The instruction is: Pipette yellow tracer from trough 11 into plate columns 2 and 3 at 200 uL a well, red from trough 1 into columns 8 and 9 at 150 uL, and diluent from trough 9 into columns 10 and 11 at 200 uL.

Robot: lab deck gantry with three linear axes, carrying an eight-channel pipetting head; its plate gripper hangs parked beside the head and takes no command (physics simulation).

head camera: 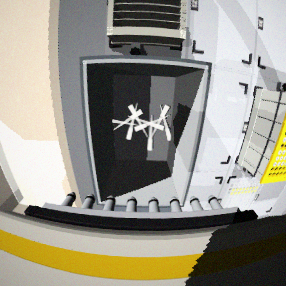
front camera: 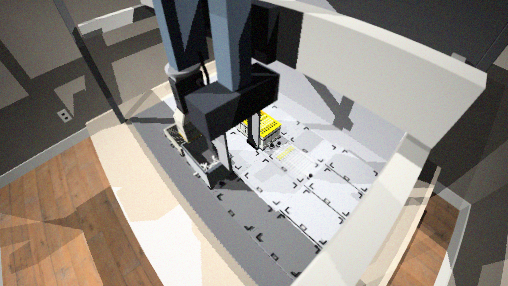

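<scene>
The pipetting head (front camera: 181, 120) is over the waste bin (front camera: 216, 177) (head camera: 145, 61). Its row of nozzles (head camera: 153, 204) is bare, with no tips on it. Several white tips (head camera: 150, 126) lie crossed on the bin's floor. The clear plate (front camera: 301, 165) stands right of the bin and shows a yellow band (front camera: 286, 153) (head camera: 243, 190) near one end. The trough block (front camera: 175, 132) (head camera: 147, 41) is behind the bin; the liquids in it cannot be made out. My parked plate gripper (front camera: 242, 157) hangs beside the head, its two paddles apart with nothing between them.
A yellow tip rack (front camera: 270, 125) (head camera: 276, 162) stands between the bin and the plate's far side, partly behind a gripper paddle in the front view. A thick pale beam (front camera: 390, 65) crosses the upper right. The deck carries black corner marks.
</scene>
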